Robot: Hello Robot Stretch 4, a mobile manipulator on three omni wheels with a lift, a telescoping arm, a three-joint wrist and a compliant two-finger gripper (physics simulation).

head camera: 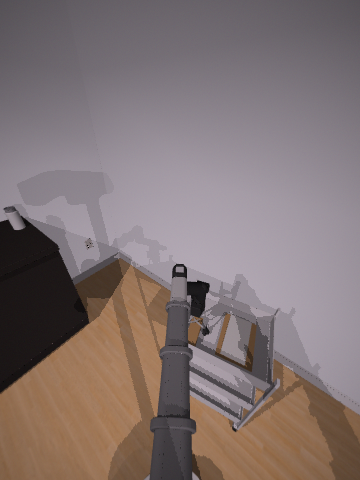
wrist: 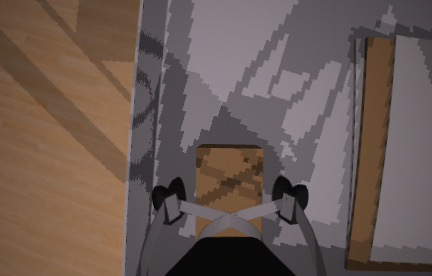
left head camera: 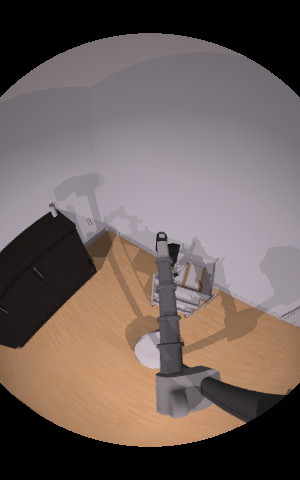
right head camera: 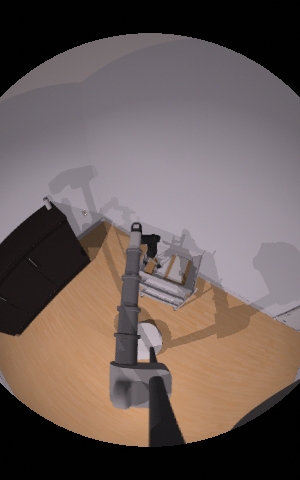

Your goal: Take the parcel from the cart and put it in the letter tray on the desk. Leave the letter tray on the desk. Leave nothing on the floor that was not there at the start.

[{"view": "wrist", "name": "my gripper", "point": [230,191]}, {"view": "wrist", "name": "brown cardboard parcel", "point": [229,177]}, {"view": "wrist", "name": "three-shelf cart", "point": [284,83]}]
